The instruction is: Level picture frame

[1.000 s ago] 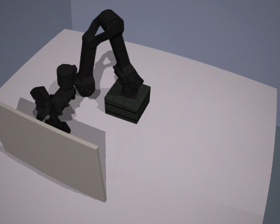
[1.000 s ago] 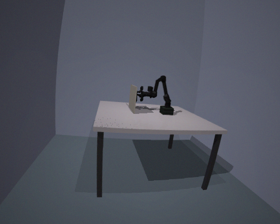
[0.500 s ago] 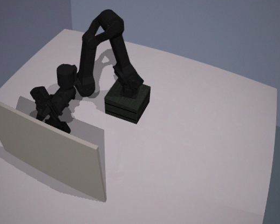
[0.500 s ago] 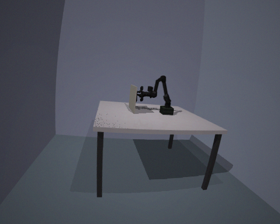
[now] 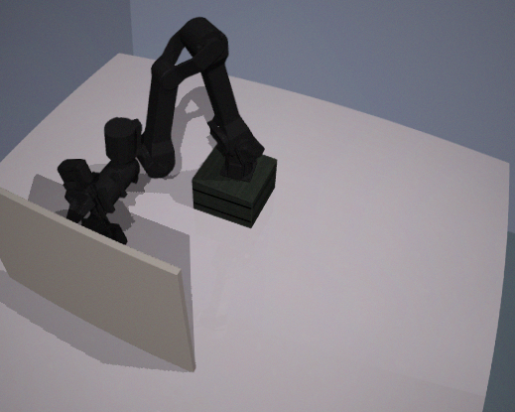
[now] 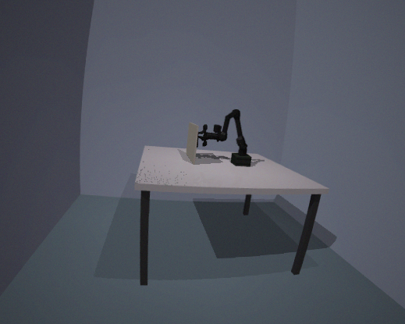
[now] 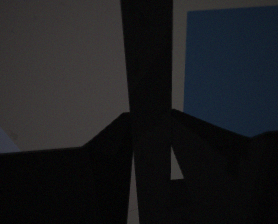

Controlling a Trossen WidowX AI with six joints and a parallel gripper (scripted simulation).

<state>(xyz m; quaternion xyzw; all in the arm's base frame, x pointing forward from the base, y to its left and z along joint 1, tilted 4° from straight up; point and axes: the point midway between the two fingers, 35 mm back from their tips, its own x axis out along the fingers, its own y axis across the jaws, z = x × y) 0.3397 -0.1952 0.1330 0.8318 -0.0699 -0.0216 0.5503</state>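
Right now my gripper tip is 5 cm above the picture frame, 1 cm to the right of it and 1 cm short of it. Round my gripper tip: wall panel 6 cm below, 2 cm ahead, 1 cm to the left.
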